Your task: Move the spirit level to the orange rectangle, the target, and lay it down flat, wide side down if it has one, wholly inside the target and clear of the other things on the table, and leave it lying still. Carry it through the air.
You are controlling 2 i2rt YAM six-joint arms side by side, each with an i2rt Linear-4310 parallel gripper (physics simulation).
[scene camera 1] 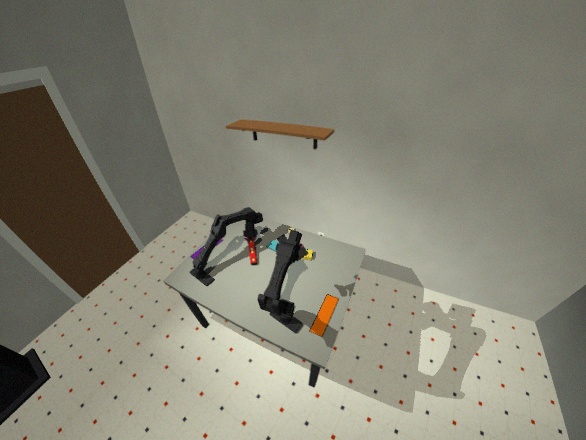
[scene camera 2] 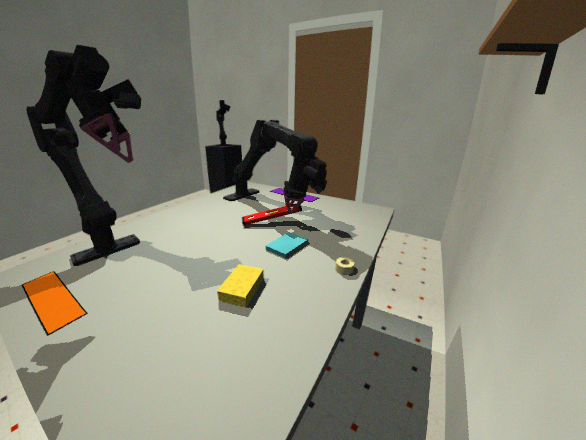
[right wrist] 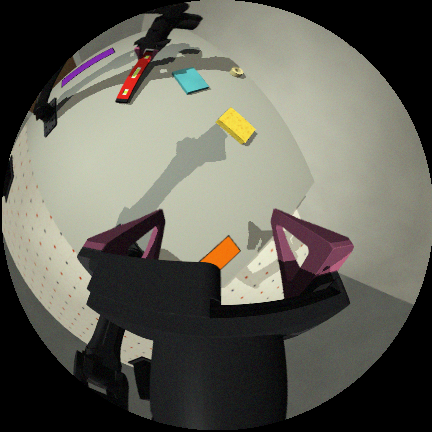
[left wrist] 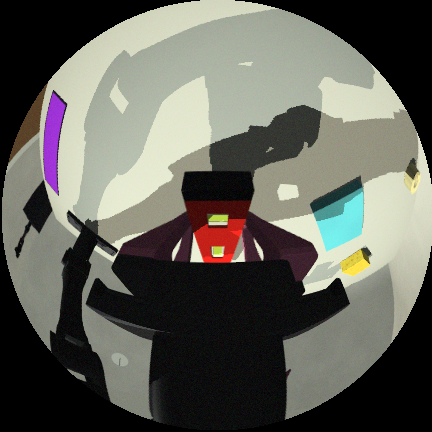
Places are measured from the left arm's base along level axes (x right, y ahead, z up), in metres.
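Pixels of known places: left gripper, fingertip midpoint: [scene camera 1: 250, 243] [scene camera 2: 288, 210] [right wrist: 144, 60] [left wrist: 217, 214]; right gripper, fingertip midpoint: [scene camera 2: 124, 157] [right wrist: 217, 214]; left arm's base at its link origin: [scene camera 1: 201, 276] [scene camera 2: 242, 195] [right wrist: 49, 115] [left wrist: 90, 233]; right arm's base at its link origin: [scene camera 1: 285, 319] [scene camera 2: 106, 250].
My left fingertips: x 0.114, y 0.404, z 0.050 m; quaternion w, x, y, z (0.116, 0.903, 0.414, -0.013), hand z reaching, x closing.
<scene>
For each thing: its middle in the pictures, then the offset to it from my left fingertips. "spot": a spot on its surface instead.
- red spirit level at the middle of its body: [left wrist: 216, 246] [right wrist: 135, 72] [scene camera 2: 271, 213] [scene camera 1: 251, 250] dx +0.049, dy -0.045, dz -0.009 m
- orange rectangle at a spot on its surface: [right wrist: 223, 253] spot: dx +0.716, dy -0.088, dz -0.048 m
- yellow sponge at the middle of its body: [scene camera 2: 242, 284] [left wrist: 356, 263] [right wrist: 235, 124] [scene camera 1: 304, 254] dx +0.379, dy +0.155, dz -0.035 m
- turquoise block at the middle of its body: [left wrist: 341, 221] [scene camera 2: 287, 244] [right wrist: 189, 79] [scene camera 1: 275, 246] dx +0.147, dy +0.110, dz -0.042 m
- pale tape ring at the middle of its body: [scene camera 2: 344, 265] [right wrist: 235, 71] dx +0.149, dy +0.314, dz -0.037 m
The red spirit level [scene camera 1: 253, 253] [scene camera 2: 267, 215] [left wrist: 215, 235] [right wrist: 133, 80] has yellow-green vials and black ends. My left gripper [scene camera 1: 250, 238] [scene camera 2: 294, 205] [left wrist: 217, 214] [right wrist: 144, 60] is shut on it near one end and holds it above the table, its shadow beside it. The orange rectangle [scene camera 1: 328, 309] [scene camera 2: 54, 303] [right wrist: 223, 253] lies on the table at the right in scene camera 1, beside the right arm's base, with nothing on it. My right gripper [right wrist: 217, 214] is open and empty, high over the table; in scene camera 2 its fingers [scene camera 2: 120, 145] show at the upper left.
A yellow sponge [scene camera 1: 308, 255] [scene camera 2: 241, 285] [left wrist: 356, 262] [right wrist: 236, 125], a turquoise block [scene camera 1: 272, 245] [scene camera 2: 287, 245] [left wrist: 342, 220] [right wrist: 190, 80] and a pale tape ring [scene camera 2: 340, 268] [right wrist: 236, 74] lie on the table. A purple rectangle [scene camera 2: 311, 198] [left wrist: 52, 145] [right wrist: 90, 66] lies near the left arm. A shelf [scene camera 1: 280, 129] hangs on the wall.
</scene>
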